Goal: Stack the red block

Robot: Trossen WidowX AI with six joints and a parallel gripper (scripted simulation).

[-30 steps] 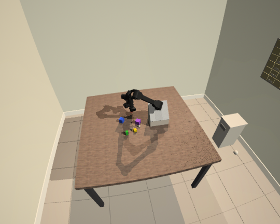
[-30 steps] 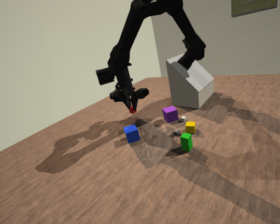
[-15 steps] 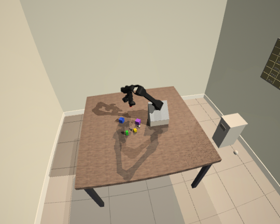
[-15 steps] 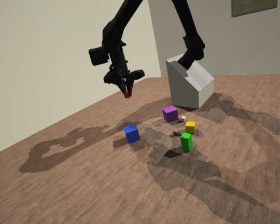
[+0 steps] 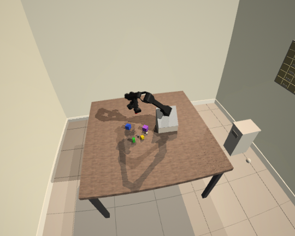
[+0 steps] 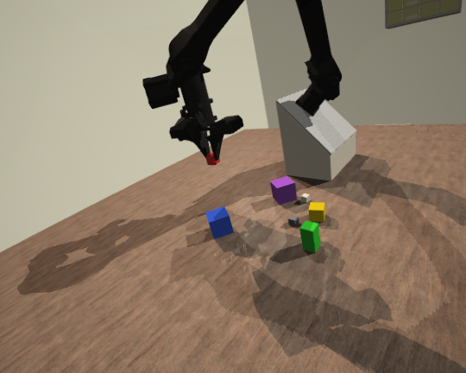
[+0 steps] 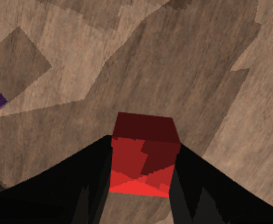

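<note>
My gripper tip is 1 cm short of the yellow cube, 26 cm to the right of it and 11 cm above it. Round my gripper tip: red block: right at my gripper tip; purple cube: 5 cm behind, 16 cm to the left, 10 cm below; blue cube: 11 cm ahead, 8 cm to the left, 10 cm below.
</note>
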